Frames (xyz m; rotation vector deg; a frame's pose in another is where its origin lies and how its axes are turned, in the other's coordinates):
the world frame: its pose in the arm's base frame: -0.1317 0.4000 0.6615 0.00 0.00 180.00
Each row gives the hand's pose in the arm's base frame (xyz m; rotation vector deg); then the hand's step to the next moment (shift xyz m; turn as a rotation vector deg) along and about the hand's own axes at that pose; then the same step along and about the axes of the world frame.
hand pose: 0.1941 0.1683 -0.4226 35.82 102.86 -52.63
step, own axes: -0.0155 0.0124 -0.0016 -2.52 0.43 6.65
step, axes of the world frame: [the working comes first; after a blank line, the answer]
step, axes of the arm's base frame: 0.0144 0.0084 0.0109 4.84 -5.19 0.68

-0.0144 -0.0084 0.0109 -4.84 5.19 0.68
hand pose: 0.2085 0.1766 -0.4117 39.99 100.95 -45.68
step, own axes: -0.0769 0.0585 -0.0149 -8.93 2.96 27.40
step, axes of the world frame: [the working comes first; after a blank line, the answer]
step, axes of the arm's base frame: 0.0595 0.0410 0.0659 20.42 -20.52 1.20

-0.0595 -0.0410 0.0659 -20.42 20.52 1.20
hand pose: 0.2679 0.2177 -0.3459 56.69 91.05 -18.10
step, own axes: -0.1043 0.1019 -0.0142 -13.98 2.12 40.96
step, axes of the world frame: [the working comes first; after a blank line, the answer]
step, axes of the arm's base frame: 0.0613 0.0275 0.1302 28.80 -32.33 1.66

-0.0613 -0.0275 0.1302 -28.80 32.33 1.66
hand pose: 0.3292 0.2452 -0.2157 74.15 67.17 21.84
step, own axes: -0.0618 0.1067 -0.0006 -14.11 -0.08 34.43
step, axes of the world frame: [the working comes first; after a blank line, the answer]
step, axes of the arm's base frame: 0.0128 -0.0154 0.1217 22.53 -29.60 0.83

-0.0128 0.0154 0.1217 -22.53 29.60 0.83
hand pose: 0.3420 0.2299 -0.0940 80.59 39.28 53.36
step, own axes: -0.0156 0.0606 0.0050 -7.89 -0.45 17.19
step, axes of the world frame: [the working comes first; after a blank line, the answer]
step, axes of the arm's base frame: -0.0115 -0.0202 0.0583 10.88 -15.48 -0.10

0.0115 0.0202 0.0583 -10.88 15.48 -0.10
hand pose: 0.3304 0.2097 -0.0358 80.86 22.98 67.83
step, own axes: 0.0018 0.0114 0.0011 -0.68 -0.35 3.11
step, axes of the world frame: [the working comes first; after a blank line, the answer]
step, axes of the arm's base frame: -0.0028 -0.0020 0.0111 2.39 -2.13 0.05

0.0028 0.0020 0.0111 -2.39 2.13 0.05
